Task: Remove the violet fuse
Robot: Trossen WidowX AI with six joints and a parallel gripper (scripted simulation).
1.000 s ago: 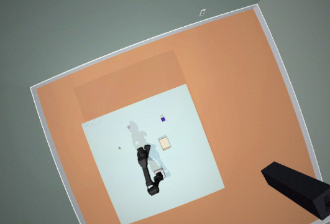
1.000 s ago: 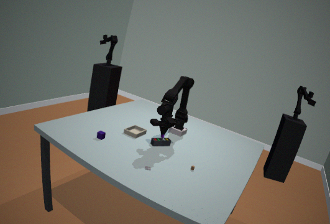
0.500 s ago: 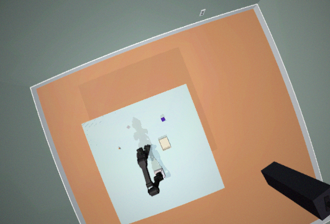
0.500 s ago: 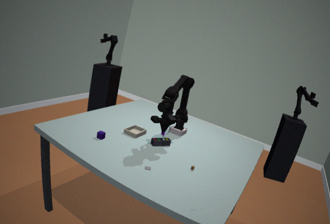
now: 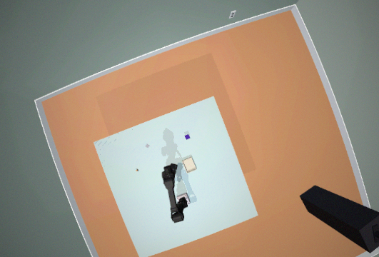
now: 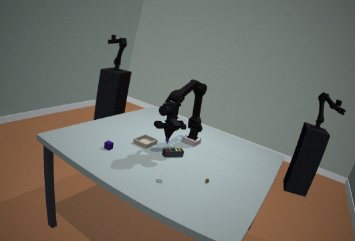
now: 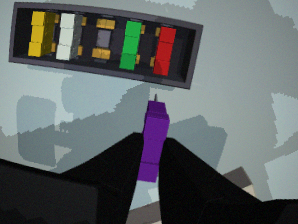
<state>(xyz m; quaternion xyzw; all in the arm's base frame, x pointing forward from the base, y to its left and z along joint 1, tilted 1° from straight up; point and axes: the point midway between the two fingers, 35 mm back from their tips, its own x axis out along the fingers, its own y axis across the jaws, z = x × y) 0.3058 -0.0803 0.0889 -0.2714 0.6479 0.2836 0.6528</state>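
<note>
Now: gripper tip 40 mm past the tray, 150 mm to the left of it and 90 mm above it. From my gripper tip the other things lie so: brown block 180 mm ahead, 320 mm to the left, 90 mm below; violet fuse 10 mm below; purple cube 200 mm ahead, 280 mm to the right, 80 mm below.
</note>
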